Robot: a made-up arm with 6 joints. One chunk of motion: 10 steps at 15 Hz.
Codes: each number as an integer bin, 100 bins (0 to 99) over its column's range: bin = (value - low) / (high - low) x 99, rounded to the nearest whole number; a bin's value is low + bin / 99 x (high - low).
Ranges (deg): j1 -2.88..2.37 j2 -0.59..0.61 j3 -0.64..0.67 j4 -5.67..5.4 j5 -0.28..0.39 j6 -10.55..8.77
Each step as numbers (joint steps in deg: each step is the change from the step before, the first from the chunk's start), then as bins.
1 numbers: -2.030 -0.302 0.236 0.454 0.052 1.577
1 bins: 16 24 66 55 49 62
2 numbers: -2.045 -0.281 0.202 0.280 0.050 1.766
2 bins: 16 25 64 53 49 63
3 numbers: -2.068 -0.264 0.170 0.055 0.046 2.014
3 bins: 15 27 61 51 48 64
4 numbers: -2.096 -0.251 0.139 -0.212 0.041 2.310
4 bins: 15 28 59 49 47 66
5 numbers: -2.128 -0.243 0.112 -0.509 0.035 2.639
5 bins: 14 29 57 46 47 68
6 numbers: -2.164 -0.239 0.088 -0.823 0.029 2.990
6 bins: 14 29 55 43 46 69
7 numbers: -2.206 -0.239 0.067 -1.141 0.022 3.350
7 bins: 13 29 53 41 45 71
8 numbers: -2.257 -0.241 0.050 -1.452 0.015 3.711
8 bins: 12 29 52 38 44 73
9 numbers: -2.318 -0.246 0.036 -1.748 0.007 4.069
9 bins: 11 28 51 35 42 75
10 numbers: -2.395 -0.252 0.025 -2.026 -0.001 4.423
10 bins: 9 28 50 33 41 77
